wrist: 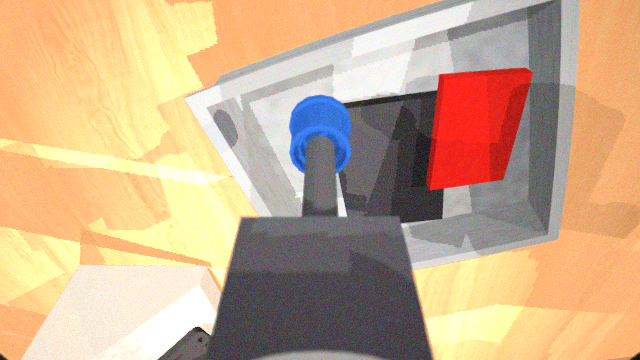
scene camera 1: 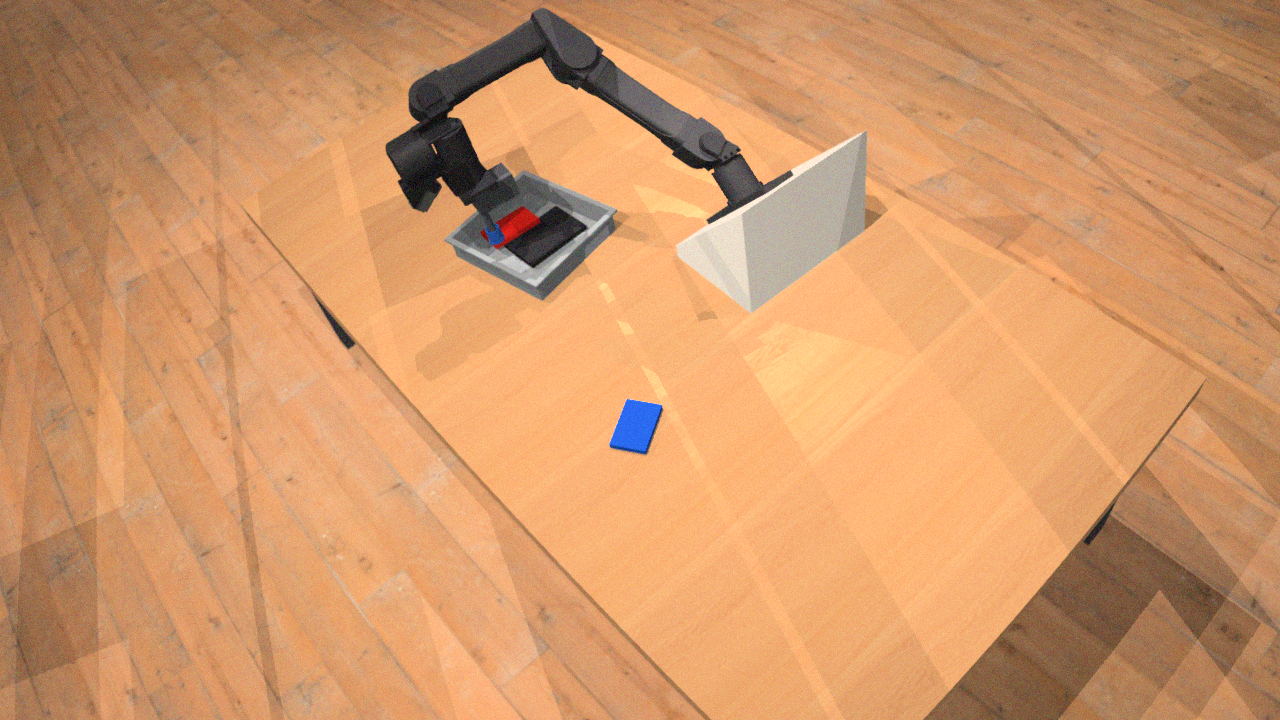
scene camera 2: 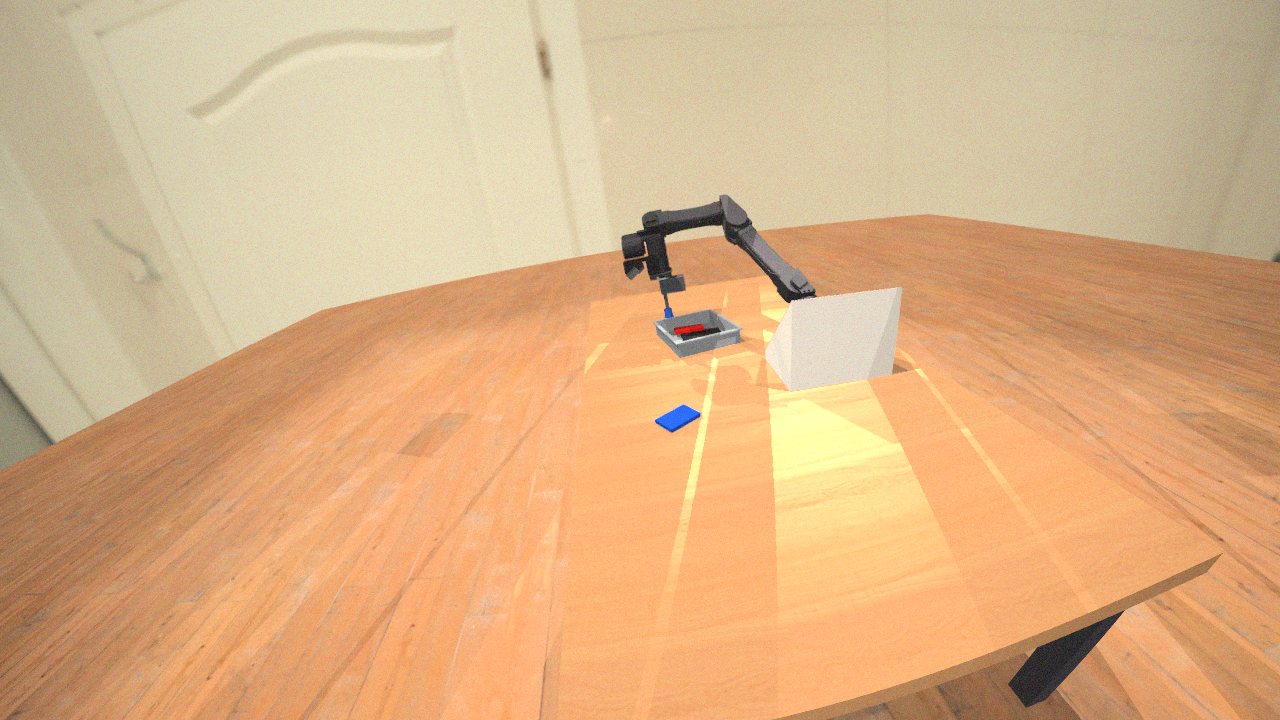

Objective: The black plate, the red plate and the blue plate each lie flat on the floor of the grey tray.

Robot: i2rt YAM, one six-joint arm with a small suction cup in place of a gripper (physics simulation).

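Frame: origin at the arm's base, x ahead, y left, z up, level; centimetres.
Seen in the pictures: end effector, tool point: (wrist: 320, 123) (scene camera 1: 497, 239) (scene camera 2: 669, 316); arm's base, origin of the base link: (scene camera 1: 749, 200) (scene camera 2: 814, 326).
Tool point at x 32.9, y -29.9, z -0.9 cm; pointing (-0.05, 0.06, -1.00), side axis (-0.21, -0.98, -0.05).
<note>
Pixels of each thing's middle, then the offset from my tool point to it.
- black plate, body centre: (wrist: 390, 168) (scene camera 1: 544, 236) (scene camera 2: 702, 336) dx -11.1, dy -3.4, dz -9.9 cm
- grey tray, body centre: (wrist: 401, 160) (scene camera 1: 532, 233) (scene camera 2: 695, 331) dx -9.1, dy -4.2, dz -8.2 cm
- red plate, body centre: (wrist: 475, 132) (scene camera 1: 510, 227) (scene camera 2: 688, 329) dx -8.2, dy -10.4, dz -9.3 cm
- blue plate, body centre: (scene camera 1: 636, 426) (scene camera 2: 678, 417) dx +7.8, dy +41.5, dz -10.2 cm
The black plate (scene camera 1: 553, 236) (scene camera 2: 707, 334) (wrist: 372, 145) lies in the grey tray (scene camera 1: 577, 263) (scene camera 2: 711, 343) (wrist: 559, 150). The red plate (scene camera 1: 521, 221) (scene camera 2: 688, 329) (wrist: 472, 130) is also in the tray; one long edge overlaps the black plate, and it appears slightly tilted. The blue plate (scene camera 1: 636, 427) (scene camera 2: 677, 418) lies flat on the table, outside the tray; it does not show in the wrist view. My blue suction cup (scene camera 1: 494, 235) (scene camera 2: 667, 313) (wrist: 320, 134) hangs above the tray near the red plate's end in scene camera 1, open, with no plate on it. Its exact height is unclear.
A white wedge-shaped panel (scene camera 1: 801, 228) (scene camera 2: 841, 340) (wrist: 135, 285) stands on the table beside the arm's base. The tray's raised walls surround the black and red plates. The table's long edge runs left of the tray and blue plate in scene camera 1.
</note>
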